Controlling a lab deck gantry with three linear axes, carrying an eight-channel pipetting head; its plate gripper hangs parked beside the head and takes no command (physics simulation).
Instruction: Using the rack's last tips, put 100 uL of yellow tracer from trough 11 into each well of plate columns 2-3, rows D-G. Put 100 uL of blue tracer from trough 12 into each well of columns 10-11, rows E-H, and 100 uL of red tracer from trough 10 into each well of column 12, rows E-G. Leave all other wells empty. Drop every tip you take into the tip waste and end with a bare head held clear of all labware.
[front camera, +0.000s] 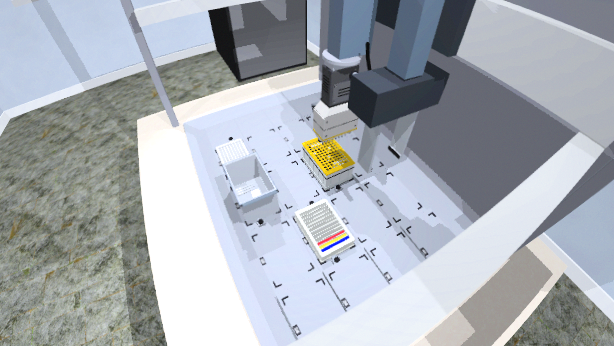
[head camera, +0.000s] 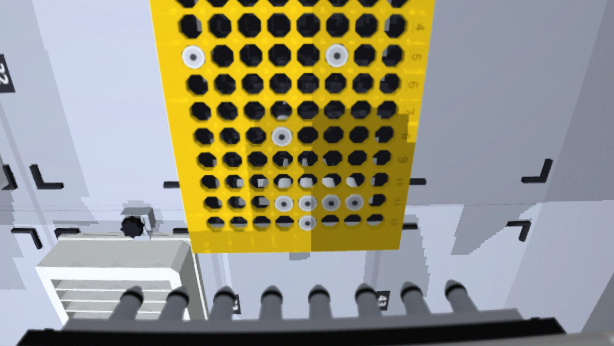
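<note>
The pipetting head (front camera: 335, 120) (head camera: 295, 322) is at the far end of the yellow tip rack (front camera: 345, 179) (head camera: 250, 242); its eight nozzles show bare in the head view. In that view tips stand in columns 5, 8, 11 and 12, four of them side by side in column 11; columns 1-3 are cut off or barely show. My plate gripper (front camera: 381, 161) hangs beside the head, its fingers apart and empty. Red (front camera: 331, 238), yellow (front camera: 334, 241) and blue (front camera: 335, 245) troughs lie at the near end of the white reservoir (front camera: 348, 245) (head camera: 112, 272). The white plate (front camera: 231, 148) is at the left; its wells are too small to read.
The open tip waste bin (front camera: 257, 199) stands directly in front of the plate, with pale tips inside. A clear stand post (front camera: 159, 85) rises at the deck's left rear. Black corner brackets (head camera: 537, 172) mark the deck sites beside the rack.
</note>
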